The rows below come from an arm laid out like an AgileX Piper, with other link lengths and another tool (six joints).
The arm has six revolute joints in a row. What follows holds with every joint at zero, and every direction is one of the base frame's.
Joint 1 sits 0.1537 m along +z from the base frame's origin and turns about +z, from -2.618 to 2.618 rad.
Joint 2 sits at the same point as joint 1 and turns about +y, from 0 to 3.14 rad.
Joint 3 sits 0.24 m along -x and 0.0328 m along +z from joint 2 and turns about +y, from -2.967 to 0 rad.
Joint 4 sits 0.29 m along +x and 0.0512 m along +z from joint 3 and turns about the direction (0.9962, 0, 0.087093), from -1.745 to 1.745 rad.
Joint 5 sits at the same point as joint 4 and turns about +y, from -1.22 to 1.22 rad.
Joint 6 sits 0.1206 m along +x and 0.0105 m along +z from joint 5 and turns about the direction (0.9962, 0, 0.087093), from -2.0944 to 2.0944 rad.
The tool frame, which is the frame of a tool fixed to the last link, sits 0.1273 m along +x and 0.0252 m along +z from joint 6; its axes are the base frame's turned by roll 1.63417, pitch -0.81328 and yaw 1.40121 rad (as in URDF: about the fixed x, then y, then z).
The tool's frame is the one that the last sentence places.
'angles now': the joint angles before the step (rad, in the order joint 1, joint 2, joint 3, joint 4, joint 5, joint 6). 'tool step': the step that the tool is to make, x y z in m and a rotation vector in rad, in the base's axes. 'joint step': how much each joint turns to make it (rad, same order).
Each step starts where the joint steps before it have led.
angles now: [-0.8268, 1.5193, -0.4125, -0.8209, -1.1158, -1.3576]
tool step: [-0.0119, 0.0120, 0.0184, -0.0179, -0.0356, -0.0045]
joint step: [0.0001, -0.1201, 0.0729, 0.0048, 0.0000, 0.0152]
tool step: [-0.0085, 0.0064, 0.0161, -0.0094, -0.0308, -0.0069]
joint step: [-0.0043, -0.0979, 0.0446, -0.0015, 0.0089, 0.0298]
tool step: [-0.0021, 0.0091, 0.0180, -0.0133, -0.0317, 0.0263]
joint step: [-0.0002, -0.0688, 0.0069, -0.0322, 0.0000, 0.0464]
